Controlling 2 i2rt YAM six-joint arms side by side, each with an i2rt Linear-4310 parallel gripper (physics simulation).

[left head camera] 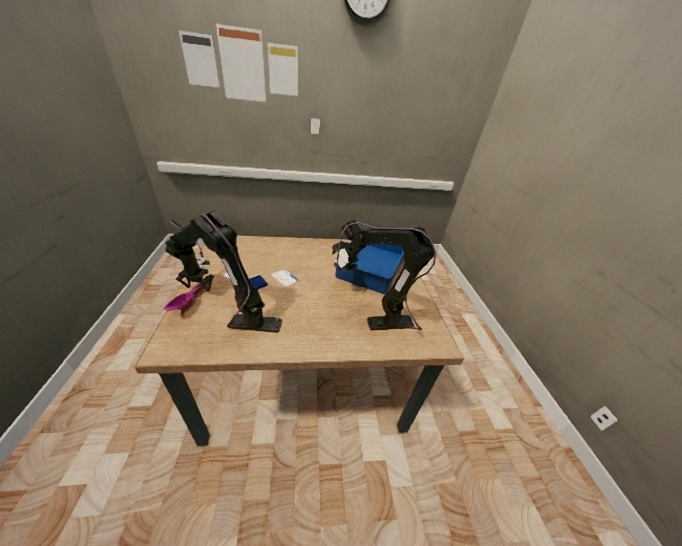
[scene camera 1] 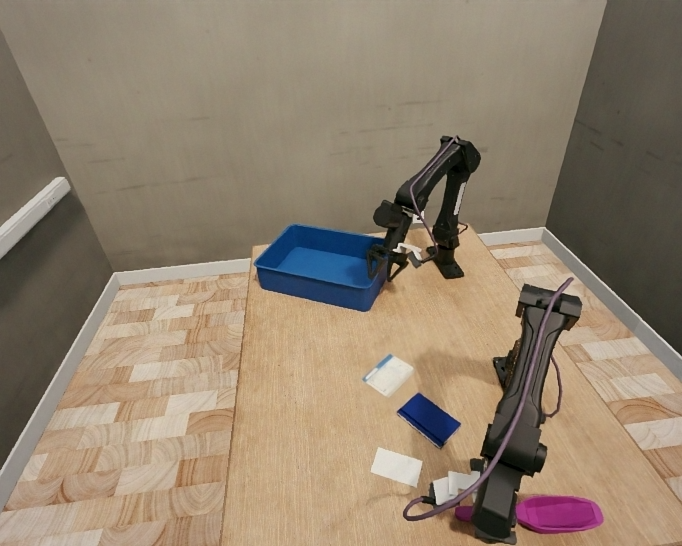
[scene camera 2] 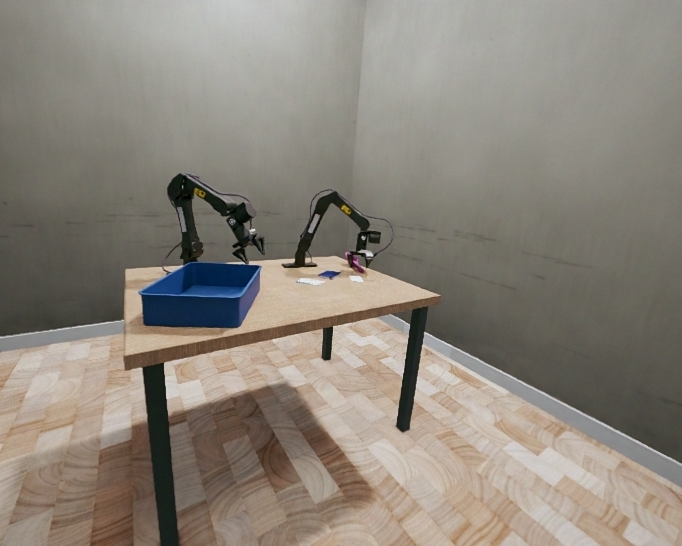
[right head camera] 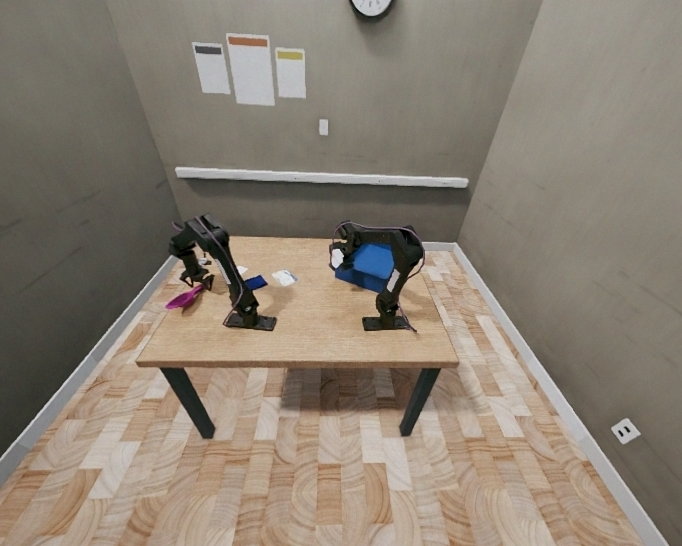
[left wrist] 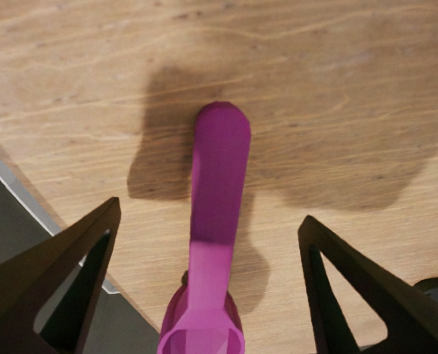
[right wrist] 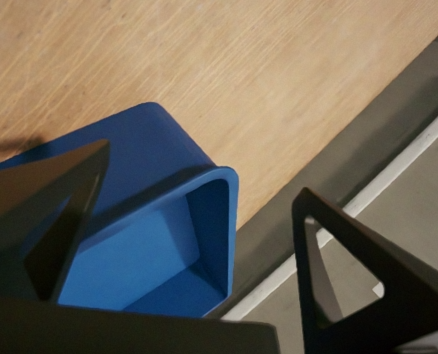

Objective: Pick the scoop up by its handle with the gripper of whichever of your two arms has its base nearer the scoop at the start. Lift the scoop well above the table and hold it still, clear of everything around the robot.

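Where they show: left gripper, fingertip midpoint: [left head camera: 199, 289] [scene camera 2: 358, 268] [right head camera: 201, 288] [left wrist: 215, 214]; right gripper, fingertip midpoint: [scene camera 1: 379, 280] [scene camera 2: 256, 259] [right wrist: 212, 175]; left arm's base, origin of the base link: [left head camera: 255, 323] [scene camera 2: 299, 265] [right head camera: 251, 322]; right arm's base, origin of the base link: [left head camera: 390, 323] [scene camera 1: 444, 262] [right head camera: 385, 323].
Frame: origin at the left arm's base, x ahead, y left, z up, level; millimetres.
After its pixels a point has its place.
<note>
The magenta scoop [left head camera: 179, 301] {z 25, x 59, y 335 mm} [right head camera: 183, 299] {z 20, x 68, y 334 mm} [scene camera 1: 560, 514] {z 28, x 24, y 309 mm} [scene camera 2: 353, 262] {z 34, x 99, y 298 mm} [left wrist: 220, 165] {z 20, x 195, y 300 mm} lies on the table at the far left of the head views, its bowl near the table's left edge. My left gripper [left head camera: 195, 284] {z 11, x 158, y 302 mm} [scene camera 2: 359, 266] {z 11, x 158, y 302 mm} [left wrist: 215, 214] {z 11, x 158, y 302 mm} is open, pointing down over the handle. In the left wrist view the handle runs between the two fingers, with space on both sides, and the bowl is cut off at the bottom. My right gripper [scene camera 1: 381, 276] {z 119, x 329, y -312 mm} [scene camera 2: 254, 257] {z 119, x 329, y -312 mm} [right wrist: 212, 175] {z 119, x 329, y -312 mm} is open and empty beside the blue bin. In scene camera 1 the left arm hides part of the handle.
The blue bin [left head camera: 364, 279] {z 50, x 306, y -451 mm} [scene camera 1: 312, 290] {z 44, x 542, y -366 mm} [scene camera 2: 193, 309] {z 57, x 696, y -565 mm} stands on the wooden table [left head camera: 318, 341] {z 0, x -58, y -265 mm}. A dark blue notebook-like item [scene camera 1: 429, 418] {z 11, x 232, y 89 mm}, a white card [scene camera 1: 396, 466] {z 1, x 319, y 200 mm} and a white-and-blue packet [scene camera 1: 388, 375] {z 1, x 319, y -49 mm} lie between the left arm and the bin. Walls stand around the table.
</note>
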